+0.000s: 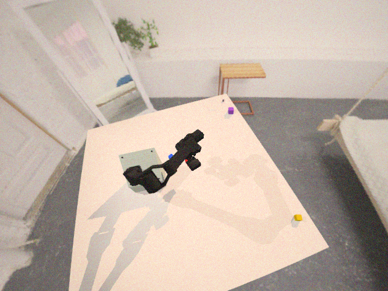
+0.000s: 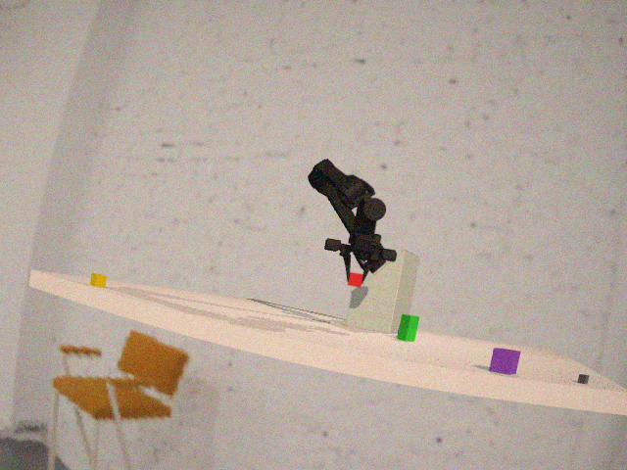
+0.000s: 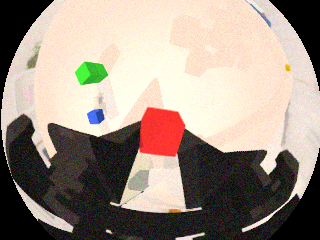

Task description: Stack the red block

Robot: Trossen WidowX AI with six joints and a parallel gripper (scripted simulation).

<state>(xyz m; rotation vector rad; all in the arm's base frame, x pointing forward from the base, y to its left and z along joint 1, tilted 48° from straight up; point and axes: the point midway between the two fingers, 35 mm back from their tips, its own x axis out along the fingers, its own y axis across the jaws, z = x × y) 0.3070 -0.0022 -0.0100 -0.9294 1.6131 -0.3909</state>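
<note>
Now: gripper tip 13 cm to the right of the small blue block, 11 cm past it and 11 cm above it. From my gripper tip the other things lie so: yellow block 51 cm ahead, 42 cm to the right, 11 cm below; then purple block 46 cm to the left, 44 cm ahead, 10 cm below; then red block 1 cm above.
</note>
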